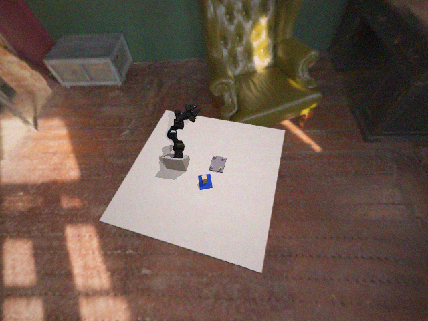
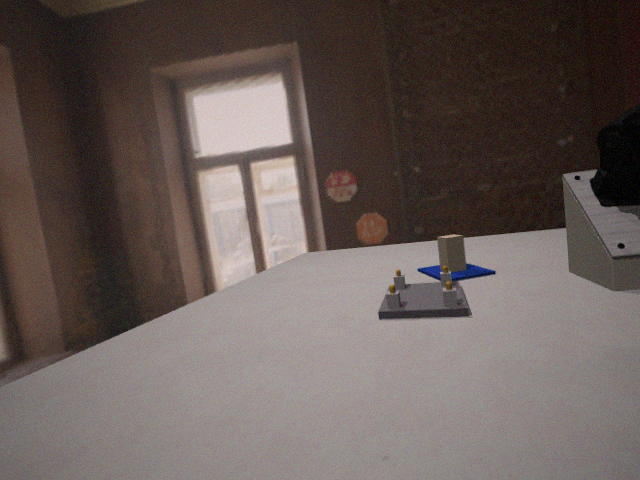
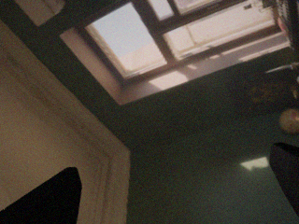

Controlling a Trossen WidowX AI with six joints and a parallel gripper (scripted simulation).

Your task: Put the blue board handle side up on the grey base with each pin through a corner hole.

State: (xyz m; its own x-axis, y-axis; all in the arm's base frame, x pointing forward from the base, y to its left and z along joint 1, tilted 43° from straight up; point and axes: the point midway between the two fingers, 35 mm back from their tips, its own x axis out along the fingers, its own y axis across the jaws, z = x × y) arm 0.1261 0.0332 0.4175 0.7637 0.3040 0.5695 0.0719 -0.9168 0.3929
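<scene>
The flat blue board lies 44 cm to the right of my gripper tip, 41 cm below it and 13 cm ahead of it. From my gripper tip the other things lie so: grey base (43 cm below, 24 cm to the right, 19 cm ahead).
</scene>
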